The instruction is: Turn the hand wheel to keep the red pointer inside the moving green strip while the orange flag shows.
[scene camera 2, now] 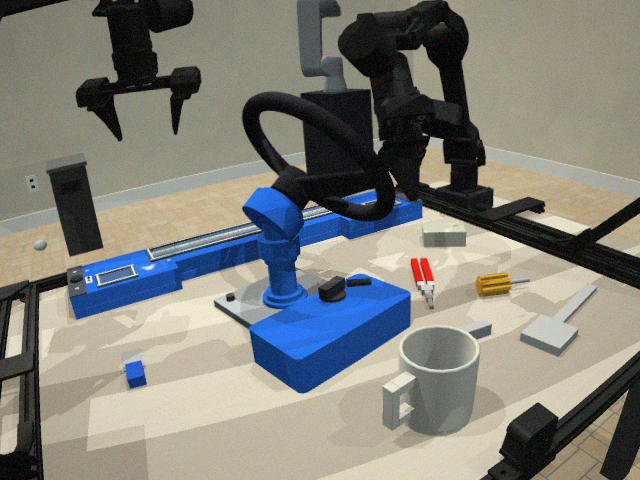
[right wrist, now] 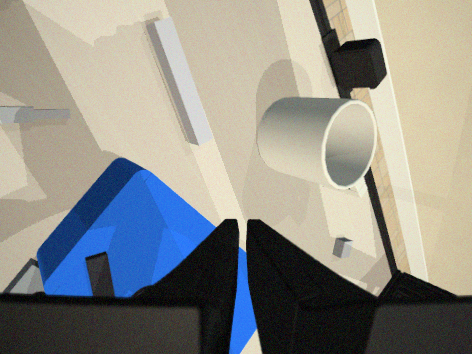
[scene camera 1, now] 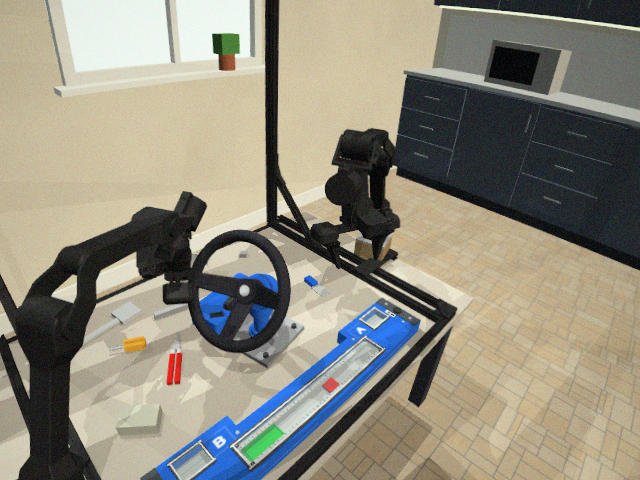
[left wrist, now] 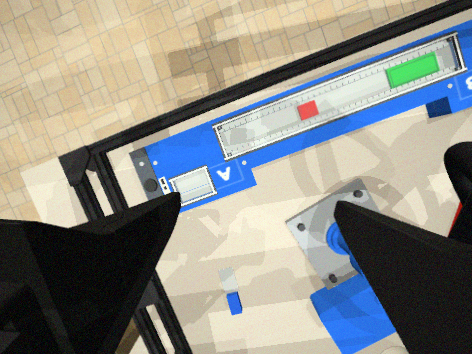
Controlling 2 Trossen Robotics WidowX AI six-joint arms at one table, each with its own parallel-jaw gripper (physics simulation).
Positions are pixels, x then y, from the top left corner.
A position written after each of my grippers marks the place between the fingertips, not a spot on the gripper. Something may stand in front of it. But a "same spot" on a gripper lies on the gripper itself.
my left gripper: scene camera 2; scene camera 1; left wrist 257, 203; not seen in the right wrist view (out of frame)
my right gripper: scene camera 2 414, 200; right wrist 241, 231; scene camera 1 180, 274; not seen in the left wrist view (out of frame)
same spot on my left gripper: (scene camera 1: 377, 241) = (scene camera 2: 114, 113)
